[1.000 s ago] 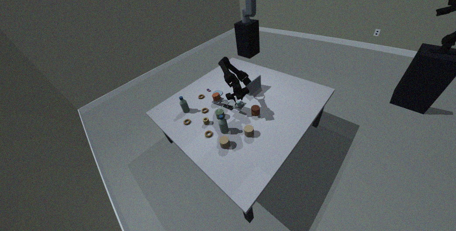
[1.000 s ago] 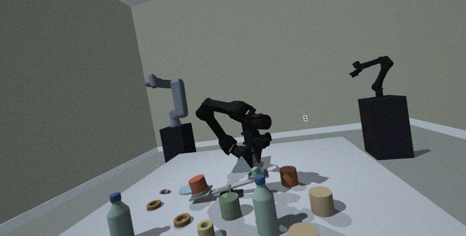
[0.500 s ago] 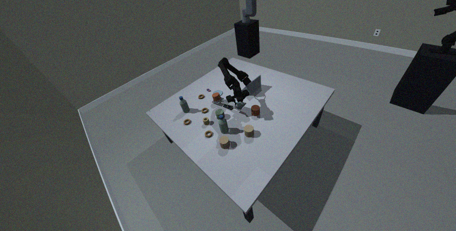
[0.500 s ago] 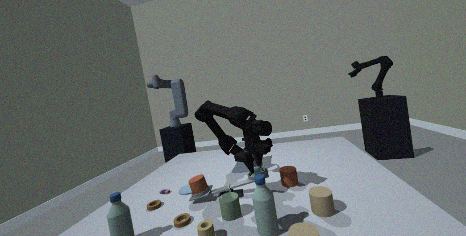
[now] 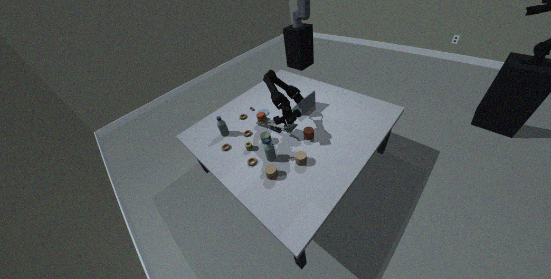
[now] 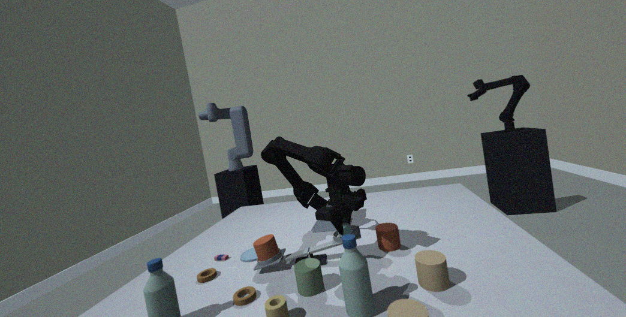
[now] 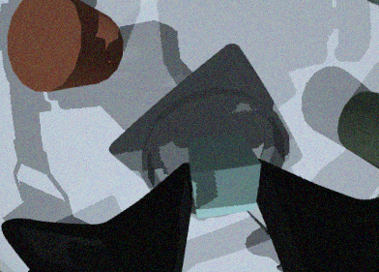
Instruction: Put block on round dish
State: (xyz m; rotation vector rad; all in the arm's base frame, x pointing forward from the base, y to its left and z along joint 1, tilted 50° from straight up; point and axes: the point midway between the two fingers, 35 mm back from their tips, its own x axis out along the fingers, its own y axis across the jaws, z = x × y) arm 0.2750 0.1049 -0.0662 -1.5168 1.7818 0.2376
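My gripper tip is now 35 cm to the left of the pale blue round dish, 8 cm above it and 5 cm past it. Round my gripper tip: green cylinder (14 cm ahead, 8 cm to the right, 4 cm below); then pink-and-blue object (48 cm to the right, 8 cm below, 3 cm behind); then teal block (1 cm above).
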